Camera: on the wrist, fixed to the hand. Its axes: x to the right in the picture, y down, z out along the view.
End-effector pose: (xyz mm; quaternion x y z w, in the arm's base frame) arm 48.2 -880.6 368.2 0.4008 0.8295 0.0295 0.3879
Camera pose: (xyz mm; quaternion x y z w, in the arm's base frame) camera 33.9 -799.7 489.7 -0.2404 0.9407 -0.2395 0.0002
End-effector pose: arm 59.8 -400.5 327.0 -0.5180 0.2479 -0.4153 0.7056
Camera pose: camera -8.4 -438.5 202.9 -0.3081 -0.0396 -0.9292 0.2002
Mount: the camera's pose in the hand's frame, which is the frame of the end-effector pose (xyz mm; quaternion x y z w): -14.3 89.3 -115.4 0.1331 0.2758 -0.6693 0.6769
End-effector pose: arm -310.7 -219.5 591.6 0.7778 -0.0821 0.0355 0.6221
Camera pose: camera -334.7 -124.9 701.0 0.6545 0.6413 -0.1669 0.3640
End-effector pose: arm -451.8 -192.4 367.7 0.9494 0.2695 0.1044 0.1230
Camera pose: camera -450.8 -253.3 501.1 -0.4499 -0.8657 -0.2143 0.0476
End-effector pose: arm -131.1 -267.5 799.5 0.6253 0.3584 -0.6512 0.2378
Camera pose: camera 12.4 -237.6 802.9 -0.3946 -0.6400 0.4752 0.4570
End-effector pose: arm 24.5 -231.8 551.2 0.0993 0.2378 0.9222 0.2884
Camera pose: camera -44.1 -348.4 494.7 -0.3079 0.4297 0.4270 0.7337
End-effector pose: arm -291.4 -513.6 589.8 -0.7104 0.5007 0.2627 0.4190
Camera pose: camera -385.1 -618.8 630.4 -0.8327 0.0140 -0.3652 0.4159
